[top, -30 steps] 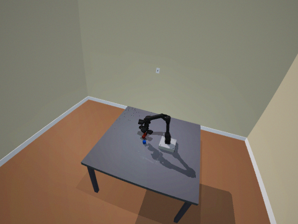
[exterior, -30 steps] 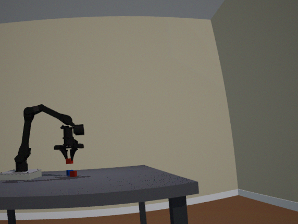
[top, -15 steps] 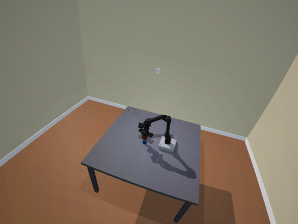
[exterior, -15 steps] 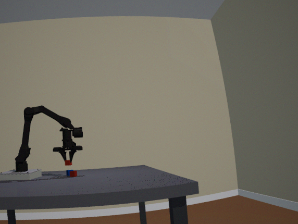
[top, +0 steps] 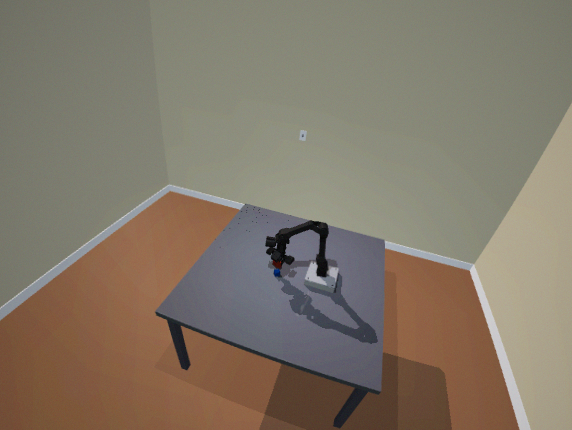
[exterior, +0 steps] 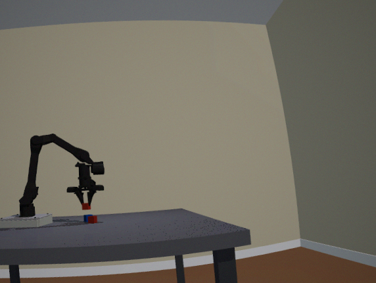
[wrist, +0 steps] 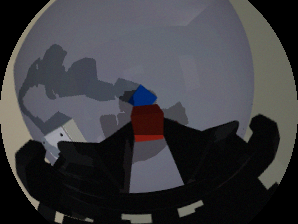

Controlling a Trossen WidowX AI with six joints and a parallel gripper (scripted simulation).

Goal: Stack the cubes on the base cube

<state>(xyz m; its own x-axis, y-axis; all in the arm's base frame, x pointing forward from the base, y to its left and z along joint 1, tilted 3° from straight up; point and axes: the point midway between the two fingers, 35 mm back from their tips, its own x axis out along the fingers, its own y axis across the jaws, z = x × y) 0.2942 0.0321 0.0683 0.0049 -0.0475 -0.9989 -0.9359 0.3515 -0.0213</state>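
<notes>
My gripper tip is 6 cm above the blue base cube and 2 cm to the right of it.
</notes>
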